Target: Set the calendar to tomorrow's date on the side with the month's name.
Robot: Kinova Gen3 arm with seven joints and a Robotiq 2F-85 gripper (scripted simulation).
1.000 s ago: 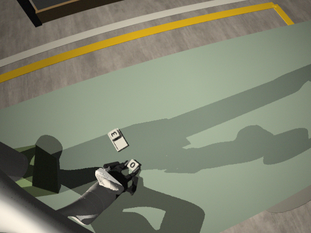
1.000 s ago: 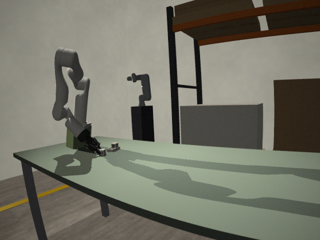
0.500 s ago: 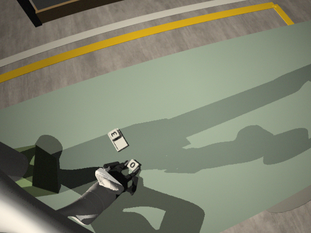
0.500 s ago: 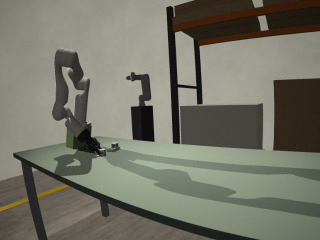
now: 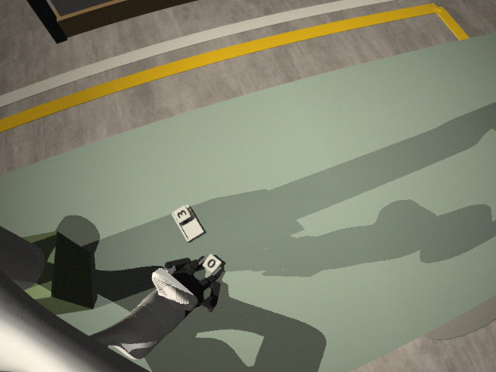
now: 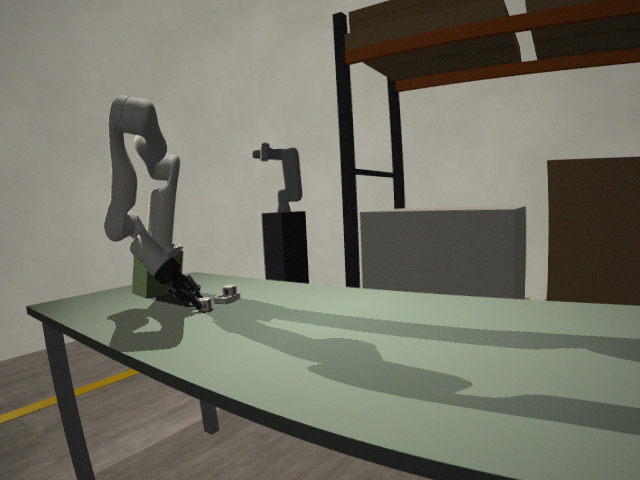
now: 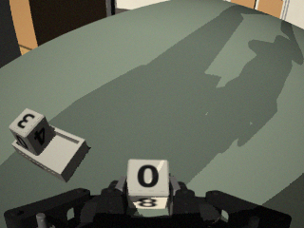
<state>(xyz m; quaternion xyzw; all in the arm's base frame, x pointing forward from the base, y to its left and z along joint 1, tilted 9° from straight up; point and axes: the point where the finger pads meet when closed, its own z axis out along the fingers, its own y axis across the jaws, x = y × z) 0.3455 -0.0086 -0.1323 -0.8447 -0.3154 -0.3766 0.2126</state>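
The white cube lies 1 cm ahead of my hand, 1 cm to the left of it and 1 cm below it. From my hand the other things lie so: white tray 4 cm behind, 11 cm to the left, 1 cm below.
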